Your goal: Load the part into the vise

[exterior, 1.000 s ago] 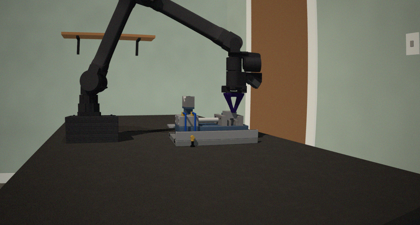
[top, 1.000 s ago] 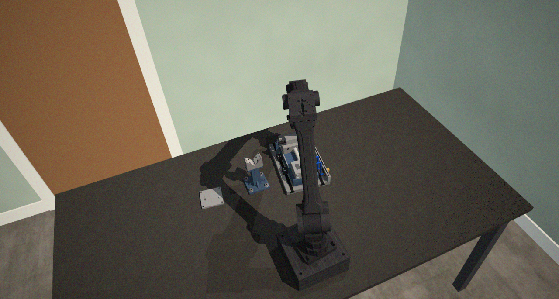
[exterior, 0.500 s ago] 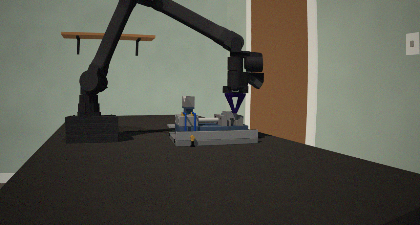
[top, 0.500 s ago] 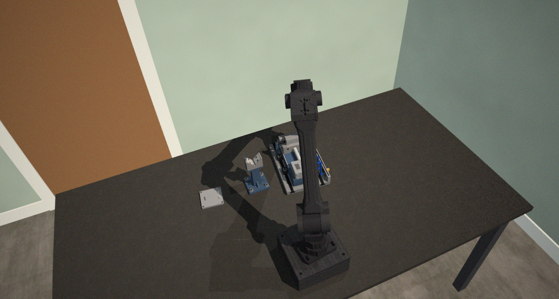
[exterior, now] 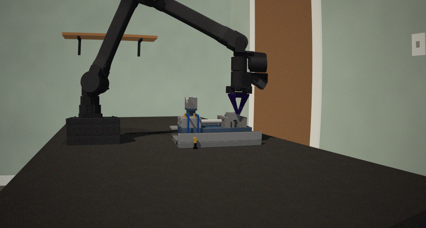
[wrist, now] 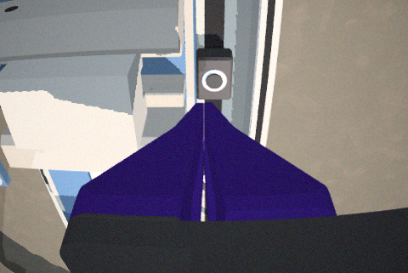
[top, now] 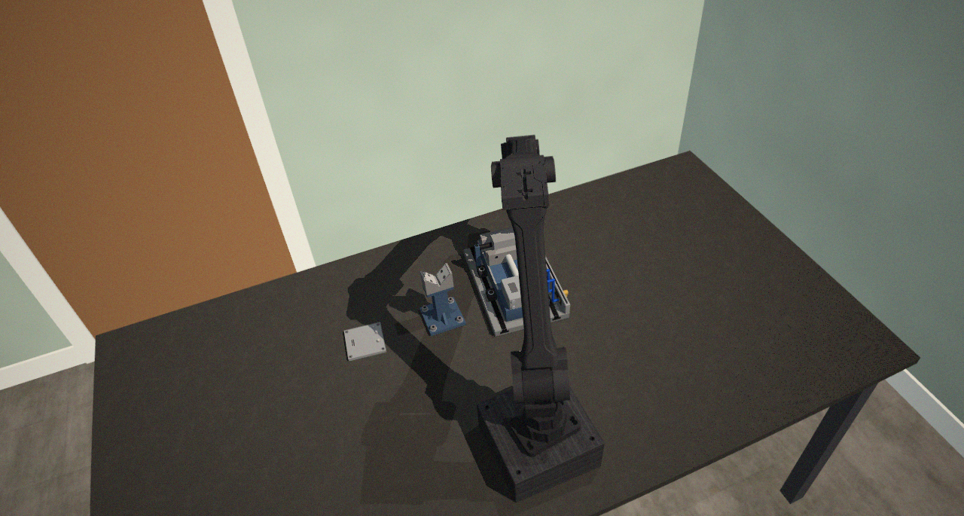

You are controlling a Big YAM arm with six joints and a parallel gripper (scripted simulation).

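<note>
Now: the part 1 cm ahead of my hand, 6 cm to the left of it and 3 cm below it. Round my hand: grey infeed plate (4 cm behind, 47 cm to the left, 11 cm below).
</note>
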